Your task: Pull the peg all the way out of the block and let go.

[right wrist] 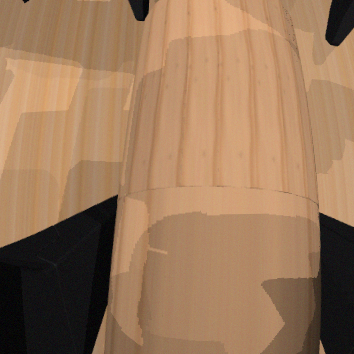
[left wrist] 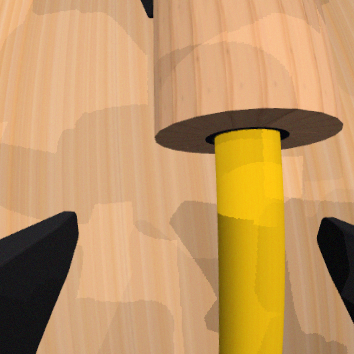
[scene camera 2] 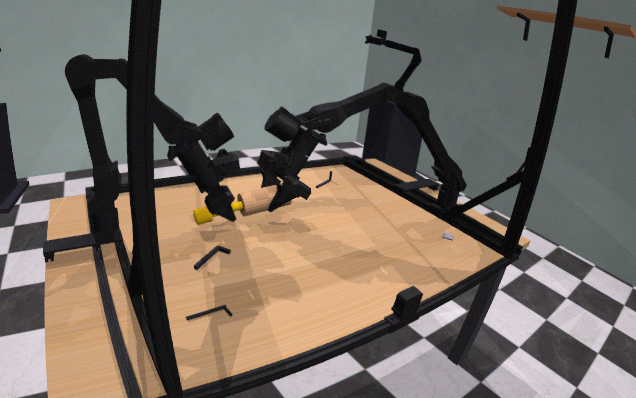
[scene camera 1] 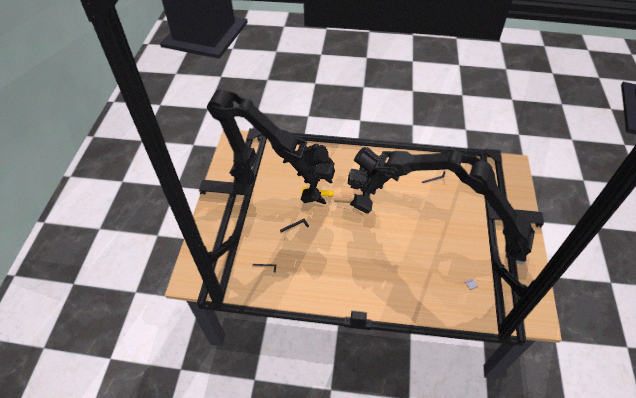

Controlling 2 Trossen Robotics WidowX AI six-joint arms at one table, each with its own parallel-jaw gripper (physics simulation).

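Frame: origin at the left arm's base, x ahead, y left, z up, level; millimetres.
Seen in the pictures: left gripper, fingertip midpoint: (left wrist: 202,227) (scene camera 2: 229,211) (scene camera 1: 328,193); right gripper, fingertip midpoint: (right wrist: 207,211) (left wrist: 223,13) (scene camera 2: 264,206) (scene camera 1: 352,198); left arm's base, origin of the base link: (scene camera 2: 104,228) (scene camera 1: 244,179); right arm's base, origin of the base link: (scene camera 2: 446,203) (scene camera 1: 515,251).
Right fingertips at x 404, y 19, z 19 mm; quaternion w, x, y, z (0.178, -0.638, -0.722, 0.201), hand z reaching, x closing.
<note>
Offsets run from my right fingertips to a thing's top centre. Level surfaces: height alone.
The wooden block @[54 mm up, 0 mm ahead, 0 mm left] (scene camera 1: 343,195) (scene camera 2: 256,202) (left wrist: 245,65) (right wrist: 220,150) is a round cylinder held level above the table. The yellow peg @[21 mm up, 115 mm back, 12 mm right] (scene camera 1: 327,193) (scene camera 2: 203,215) (left wrist: 251,225) has a thick head at its outer end, and its shaft enters the hole in the block's end face. My left gripper (scene camera 1: 315,198) (scene camera 2: 225,212) (left wrist: 202,227) is open, with its fingers on either side of the shaft, nearer the right finger in the left wrist view. My right gripper (scene camera 1: 361,203) (scene camera 2: 277,202) (right wrist: 207,211) is shut on the block's other end. The peg's head is outside the left wrist view.
Black angled keys @[30 mm down, 160 mm back, 156 mm right] (scene camera 1: 295,225) @[32 mm down, 203 mm back, 331 mm right] (scene camera 1: 265,265) @[6 mm down, 260 mm ahead, 203 mm left] (scene camera 1: 434,178) (scene camera 2: 210,256) (scene camera 2: 209,313) lie on the wooden table @[38 mm down] (scene camera 1: 390,295) (scene camera 2: 300,345). A small grey plate @[35 mm down, 447 mm ahead, 191 mm right] (scene camera 1: 471,284) (scene camera 2: 447,236) lies toward the right. A black frame (scene camera 1: 280,314) borders the table, with upright posts at its sides.
</note>
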